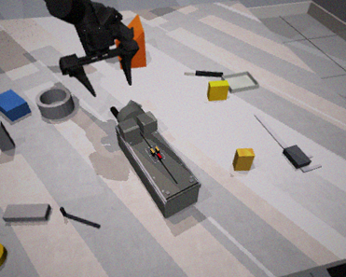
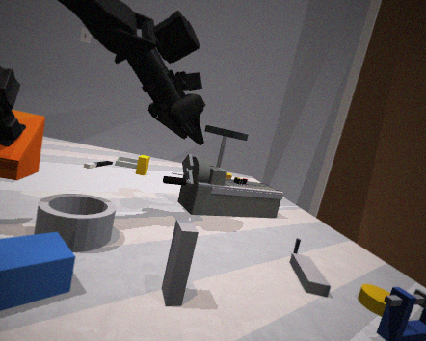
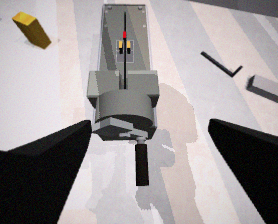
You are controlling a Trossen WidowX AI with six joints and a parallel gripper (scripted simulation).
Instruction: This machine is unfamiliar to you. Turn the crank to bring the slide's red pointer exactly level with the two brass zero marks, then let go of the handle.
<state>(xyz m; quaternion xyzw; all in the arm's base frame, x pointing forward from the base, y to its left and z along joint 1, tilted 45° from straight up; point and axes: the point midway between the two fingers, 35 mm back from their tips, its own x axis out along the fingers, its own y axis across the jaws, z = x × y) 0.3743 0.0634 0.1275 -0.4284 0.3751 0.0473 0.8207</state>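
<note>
Now: gripper tip 20 mm past the dark crank handle, 10 mm to the left of it and 90 mm above it. Round my gripper tip: black hex key (240 mm ahead, 110 mm to the right, 150 mm below); blue block (150 mm behind, 330 mm to the right, 140 mm below); red pointer (160 mm ahead, 100 mm to the left, 80 mm below).
</note>
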